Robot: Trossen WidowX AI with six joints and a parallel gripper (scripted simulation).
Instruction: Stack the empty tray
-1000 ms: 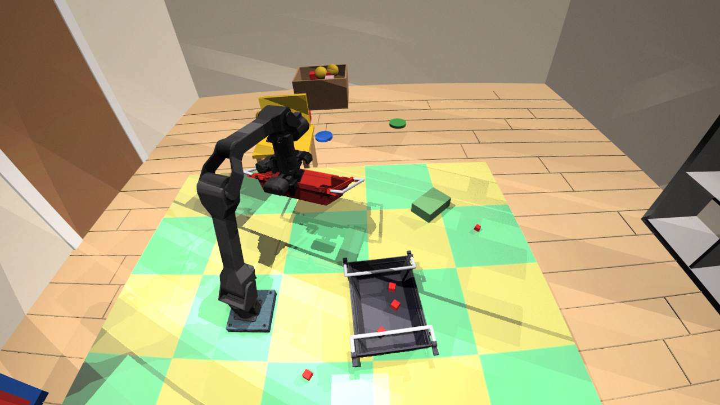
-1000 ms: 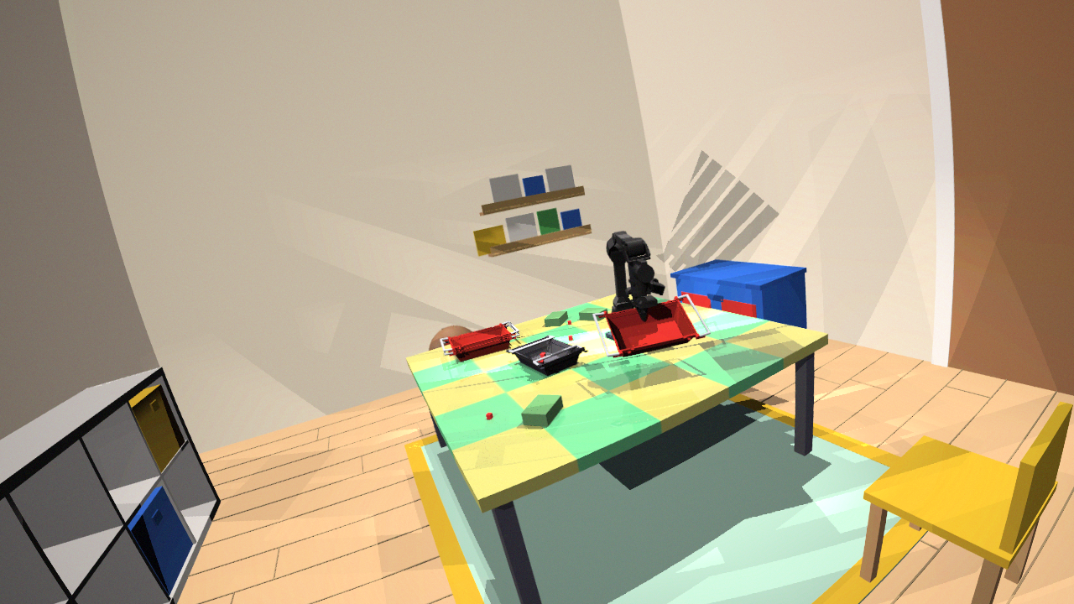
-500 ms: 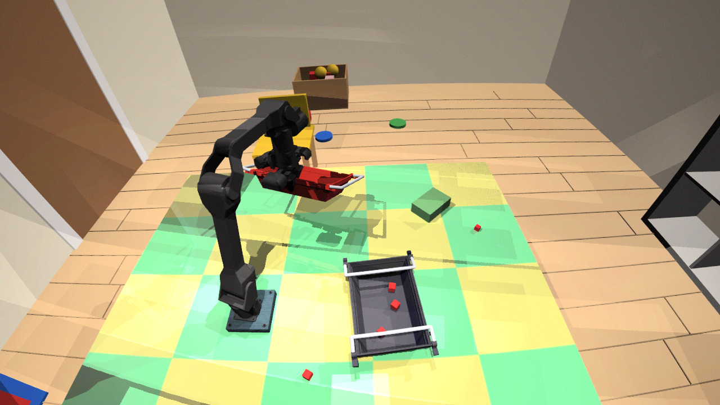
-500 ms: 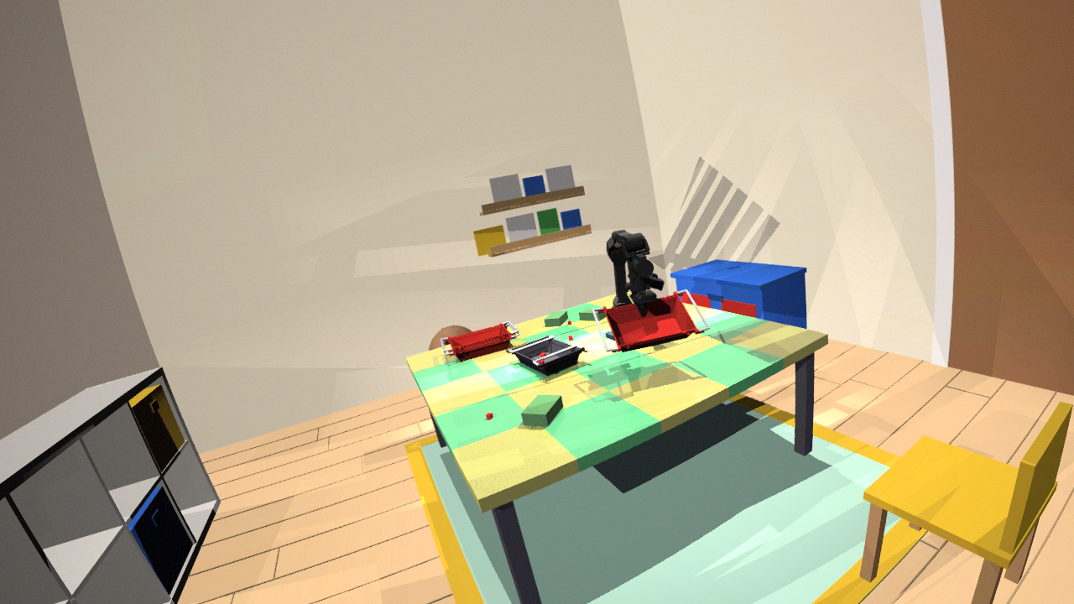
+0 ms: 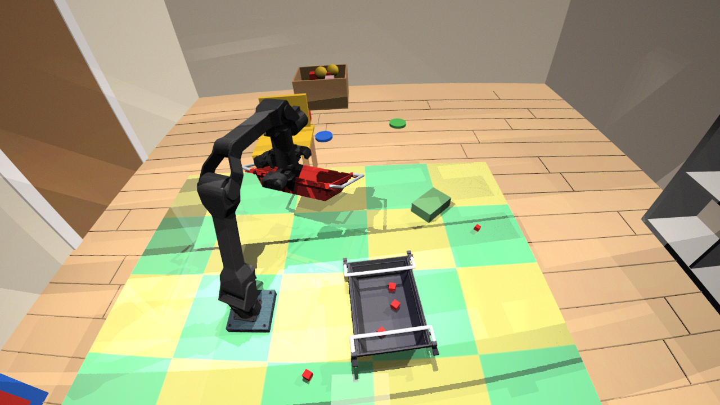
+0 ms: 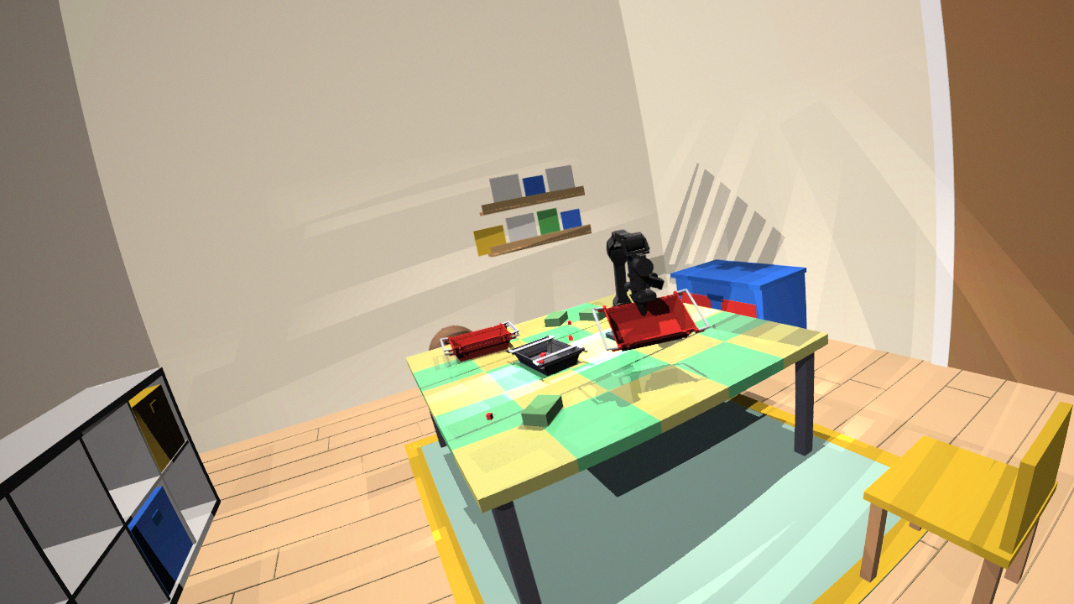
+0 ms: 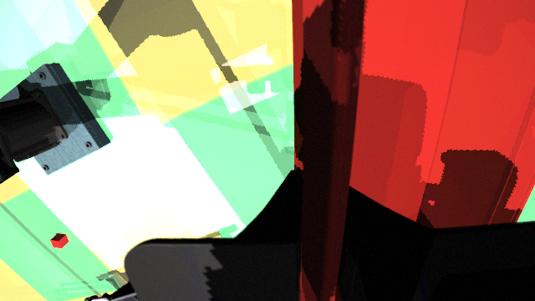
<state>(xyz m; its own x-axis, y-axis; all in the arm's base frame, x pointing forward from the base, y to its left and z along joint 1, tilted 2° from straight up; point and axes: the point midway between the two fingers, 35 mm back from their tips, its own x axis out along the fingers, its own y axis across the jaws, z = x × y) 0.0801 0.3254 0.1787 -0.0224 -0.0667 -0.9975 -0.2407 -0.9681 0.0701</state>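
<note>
The red tray lies 2 cm ahead of my gripper tip and 8 cm to the left of it.
</note>
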